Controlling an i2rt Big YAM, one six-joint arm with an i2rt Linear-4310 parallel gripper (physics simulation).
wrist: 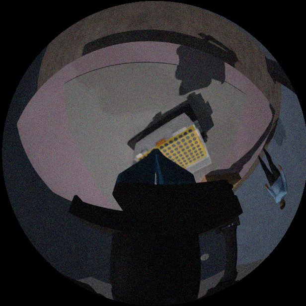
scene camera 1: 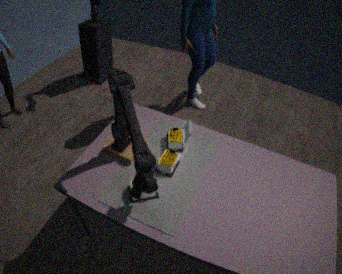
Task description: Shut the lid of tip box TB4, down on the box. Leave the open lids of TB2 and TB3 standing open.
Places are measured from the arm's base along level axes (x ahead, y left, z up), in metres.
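Pixels of known places: gripper, fingertip midpoint: [scene camera 1: 145,191]; arm's base, origin of the base link: [scene camera 1: 121,144].
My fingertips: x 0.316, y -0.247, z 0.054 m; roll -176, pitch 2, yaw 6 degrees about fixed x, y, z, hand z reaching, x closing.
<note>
Ahead of a thing's pixels: the offset from my fingertips to its middle. "spot": to the spot under its first point. Level surfaces: height alone.
My gripper [wrist: 155,152] is shut and empty, its dark fingertips in front of the near left part of a tip box [wrist: 184,148] in the wrist view. This box has a yellow grid of tips, and its pale grey lid [wrist: 167,131] stands open along the far long side. In the scene view the arm's wrist hides most of this box. Two other tip boxes with yellow racks, one {dx -0.059, dy +0.463, dz -0.028 m} [scene camera 1: 176,137] farther back and one {dx -0.009, dy +0.277, dz -0.028 m} [scene camera 1: 169,161] nearer the arm, stand there, with a pale open lid {spot: dx -0.004, dy +0.526, dz +0.014 m} [scene camera 1: 188,127] upright beside the back one. Labels are too small to read; contact with the lid cannot be told.
The boxes stand on a grey-green mat {dz -0.092 m} [scene camera 1: 167,207] [wrist: 95,125] on the pinkish table {dz -0.096 m} [scene camera 1: 260,200] [wrist: 45,135]. The arm [scene camera 1: 131,120] rises from a wooden base plate [scene camera 1: 114,151] left of the boxes. A person [scene camera 1: 200,45] stands on the floor behind the table.
</note>
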